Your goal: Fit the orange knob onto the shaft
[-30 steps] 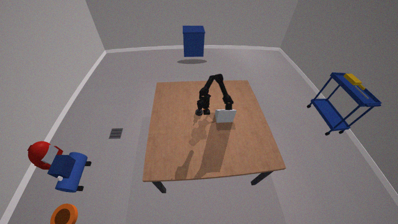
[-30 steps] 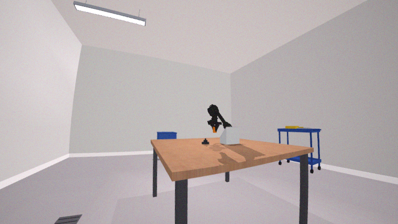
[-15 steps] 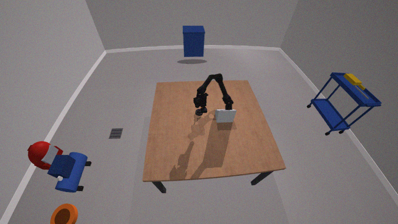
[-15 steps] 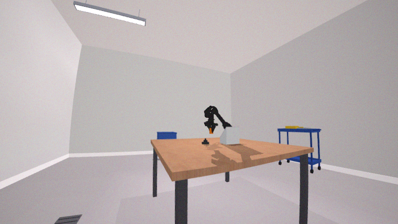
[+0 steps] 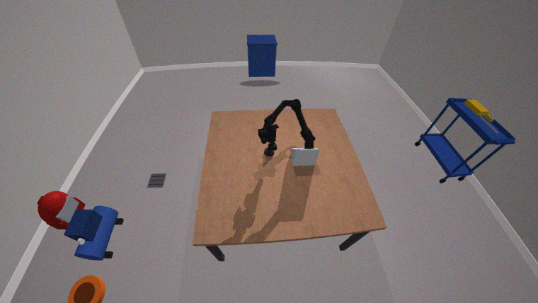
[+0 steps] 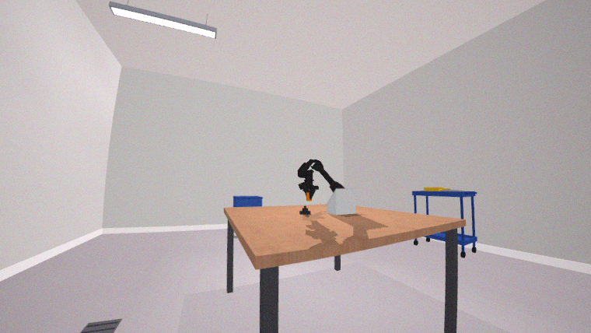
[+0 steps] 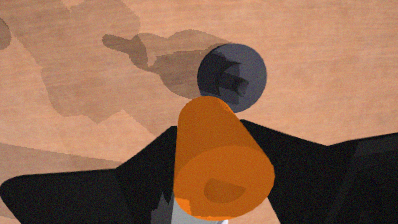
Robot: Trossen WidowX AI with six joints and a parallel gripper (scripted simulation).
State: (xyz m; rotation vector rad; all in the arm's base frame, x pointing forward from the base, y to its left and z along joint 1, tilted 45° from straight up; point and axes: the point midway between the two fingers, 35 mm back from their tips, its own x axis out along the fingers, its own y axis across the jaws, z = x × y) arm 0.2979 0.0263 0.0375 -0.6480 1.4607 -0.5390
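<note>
Right now my gripper tip is 1 cm short of the dark round pedestal, 4 cm to the left of it and 8 cm above it. The rest, counted from my gripper tip: orange knob: 2 cm above.
</note>
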